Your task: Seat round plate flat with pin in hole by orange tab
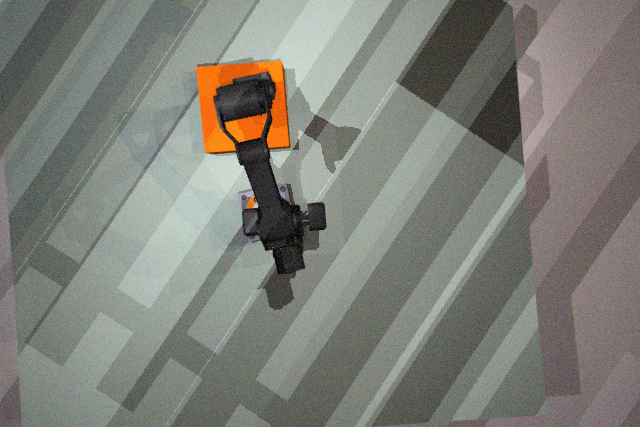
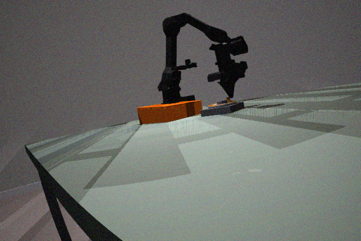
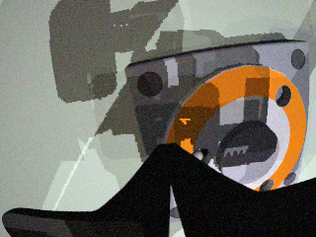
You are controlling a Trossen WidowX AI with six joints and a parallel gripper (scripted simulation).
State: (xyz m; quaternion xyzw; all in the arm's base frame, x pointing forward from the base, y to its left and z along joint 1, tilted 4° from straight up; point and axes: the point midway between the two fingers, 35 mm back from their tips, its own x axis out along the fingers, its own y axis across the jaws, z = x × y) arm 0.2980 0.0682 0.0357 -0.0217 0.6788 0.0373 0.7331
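My gripper tip is 30 mm to the left of the round plate, 10 mm past it and 10 mm above it. From my gripper tip the other things lie so: base (50 mm to the right, 20 mm below, 10 mm behind).
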